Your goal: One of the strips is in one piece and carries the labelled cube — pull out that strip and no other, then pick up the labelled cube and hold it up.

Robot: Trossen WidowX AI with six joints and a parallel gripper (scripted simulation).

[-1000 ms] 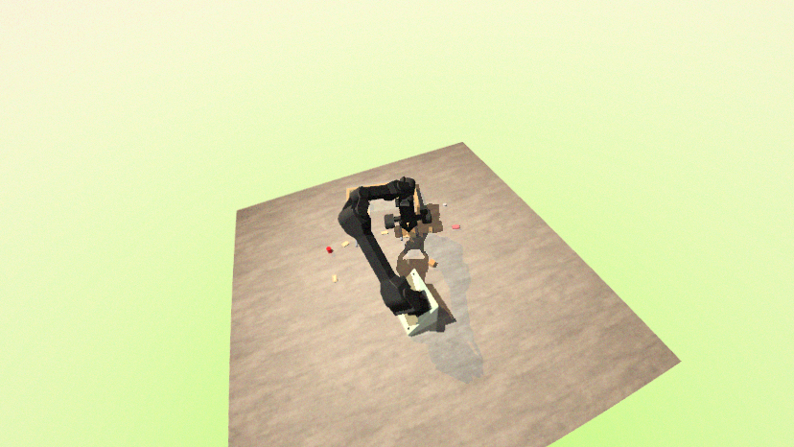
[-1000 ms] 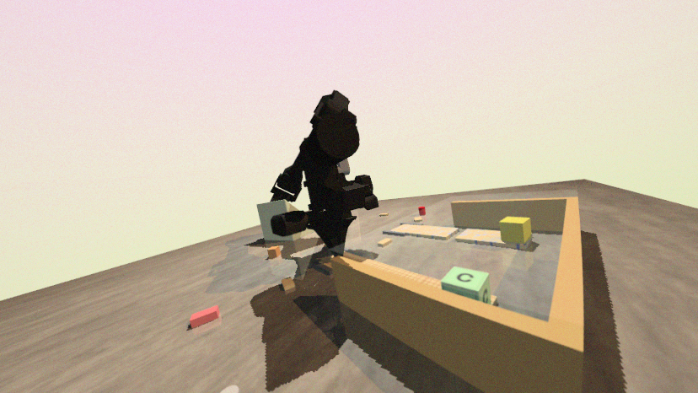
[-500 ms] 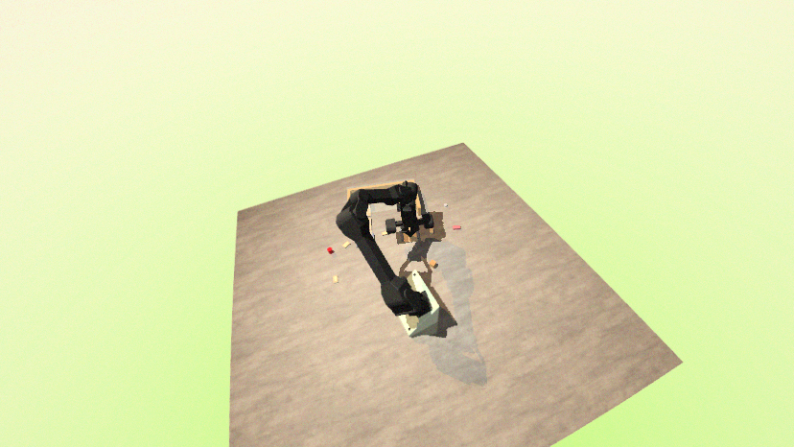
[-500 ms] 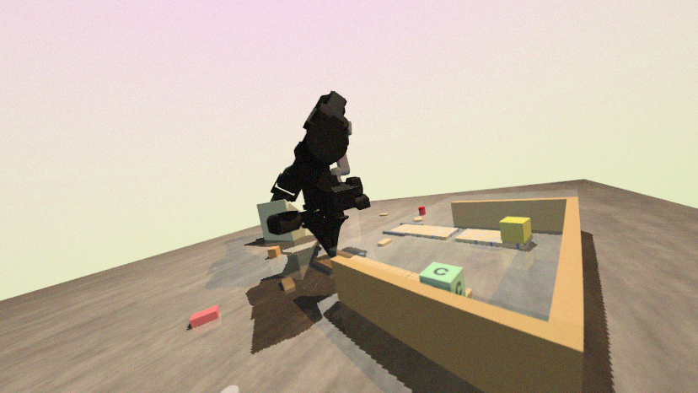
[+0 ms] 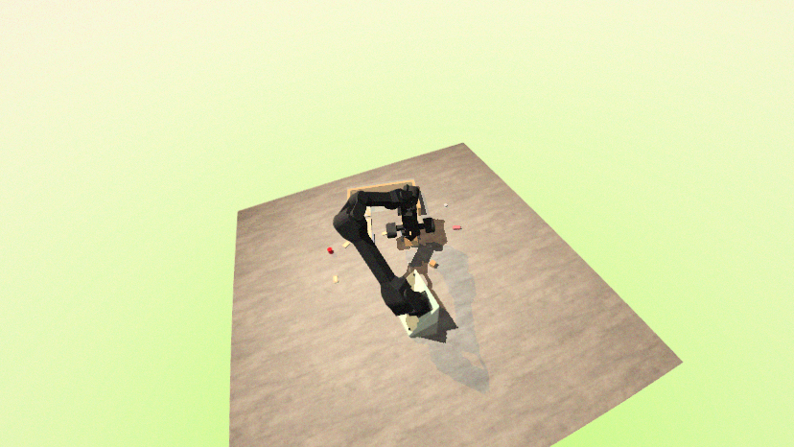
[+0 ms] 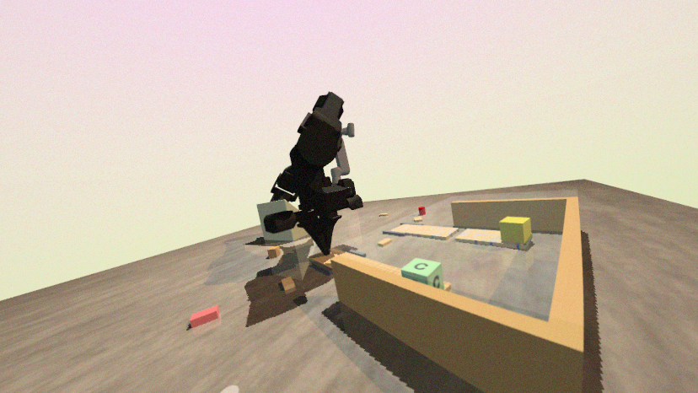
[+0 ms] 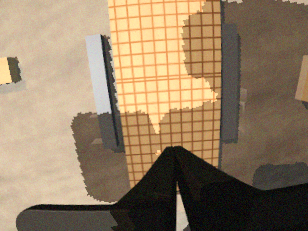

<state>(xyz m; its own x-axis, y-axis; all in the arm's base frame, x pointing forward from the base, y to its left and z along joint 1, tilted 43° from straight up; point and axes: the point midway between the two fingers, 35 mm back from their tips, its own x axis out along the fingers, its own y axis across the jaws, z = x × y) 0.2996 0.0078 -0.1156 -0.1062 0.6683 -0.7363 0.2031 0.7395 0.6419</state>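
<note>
Now: the orange gridded strip 100 mm ahead of my gripper tip and 20 mm to the right of it. The rest, counted from my gripper tip: green labelled cube (210 mm ahead, 50 mm to the right, 20 mm above).
</note>
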